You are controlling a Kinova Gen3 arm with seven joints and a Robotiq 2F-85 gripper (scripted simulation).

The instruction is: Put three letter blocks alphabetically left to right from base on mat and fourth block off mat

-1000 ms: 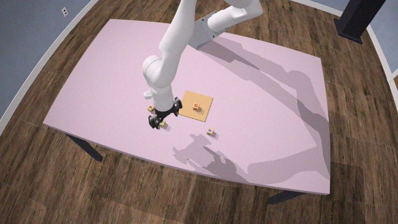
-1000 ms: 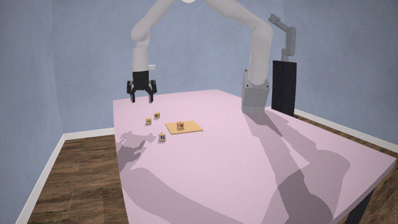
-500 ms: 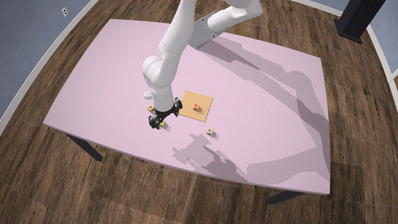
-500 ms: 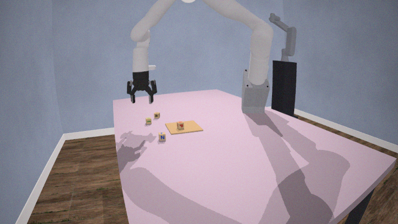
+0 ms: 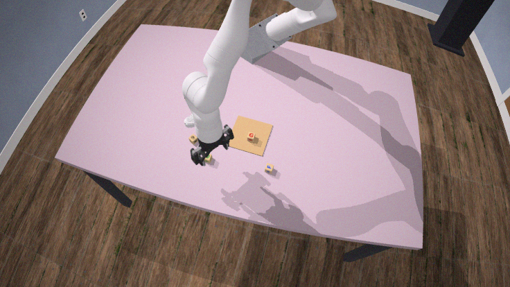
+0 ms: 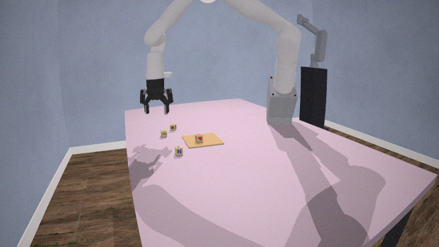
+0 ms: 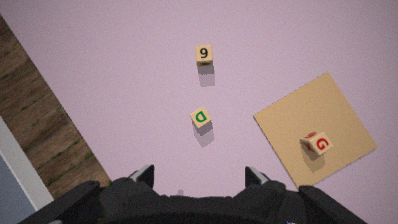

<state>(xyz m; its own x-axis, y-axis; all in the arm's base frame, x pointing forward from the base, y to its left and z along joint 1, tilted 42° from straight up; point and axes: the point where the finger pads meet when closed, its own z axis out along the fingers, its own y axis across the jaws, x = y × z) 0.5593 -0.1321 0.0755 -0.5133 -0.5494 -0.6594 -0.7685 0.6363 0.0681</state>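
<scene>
Right now the tan mat is 17 cm behind my hand, 12 cm below it and 7 cm to the left of it. From my hand the other things lie so: blue N block (17 cm to the left, 11 cm below, 5 cm behind); then green D block (11 cm below, 5 cm to the right, 3 cm behind).
</scene>
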